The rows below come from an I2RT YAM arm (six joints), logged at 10 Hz.
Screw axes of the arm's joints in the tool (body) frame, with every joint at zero. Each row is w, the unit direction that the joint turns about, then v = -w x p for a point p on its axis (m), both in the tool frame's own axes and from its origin. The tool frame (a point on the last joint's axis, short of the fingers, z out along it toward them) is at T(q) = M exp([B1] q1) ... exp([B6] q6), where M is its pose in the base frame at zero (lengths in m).
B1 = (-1, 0, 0, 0.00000, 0.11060, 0.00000)
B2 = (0, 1, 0, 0.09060, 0.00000, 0.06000)
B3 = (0, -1, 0, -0.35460, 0.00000, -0.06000)
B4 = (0, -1, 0, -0.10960, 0.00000, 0.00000)
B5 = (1, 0, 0, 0.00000, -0.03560, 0.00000)
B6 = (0, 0, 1, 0.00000, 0.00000, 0.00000)
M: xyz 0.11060 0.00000 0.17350 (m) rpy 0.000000 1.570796 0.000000 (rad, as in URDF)
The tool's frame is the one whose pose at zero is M.
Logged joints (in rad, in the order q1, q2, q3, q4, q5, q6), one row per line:
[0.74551, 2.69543, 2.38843, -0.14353, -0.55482, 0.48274]
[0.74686, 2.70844, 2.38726, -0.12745, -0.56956, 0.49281]
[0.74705, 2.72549, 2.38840, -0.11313, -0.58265, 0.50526]
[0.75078, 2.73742, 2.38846, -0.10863, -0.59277, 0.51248]
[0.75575, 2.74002, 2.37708, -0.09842, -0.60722, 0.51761]
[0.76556, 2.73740, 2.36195, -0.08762, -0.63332, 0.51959]
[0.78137, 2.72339, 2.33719, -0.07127, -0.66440, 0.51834]
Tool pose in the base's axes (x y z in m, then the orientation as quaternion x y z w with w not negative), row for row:
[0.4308, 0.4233, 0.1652, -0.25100, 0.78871, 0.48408, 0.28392]
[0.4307, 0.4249, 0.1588, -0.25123, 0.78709, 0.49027, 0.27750]
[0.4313, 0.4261, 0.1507, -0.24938, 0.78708, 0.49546, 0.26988]
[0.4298, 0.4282, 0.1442, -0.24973, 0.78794, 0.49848, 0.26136]
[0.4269, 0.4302, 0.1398, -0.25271, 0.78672, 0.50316, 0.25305]
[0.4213, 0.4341, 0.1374, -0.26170, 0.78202, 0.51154, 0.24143]
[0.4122, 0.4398, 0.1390, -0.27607, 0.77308, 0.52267, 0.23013]
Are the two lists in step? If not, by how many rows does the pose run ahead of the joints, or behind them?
They are in step.
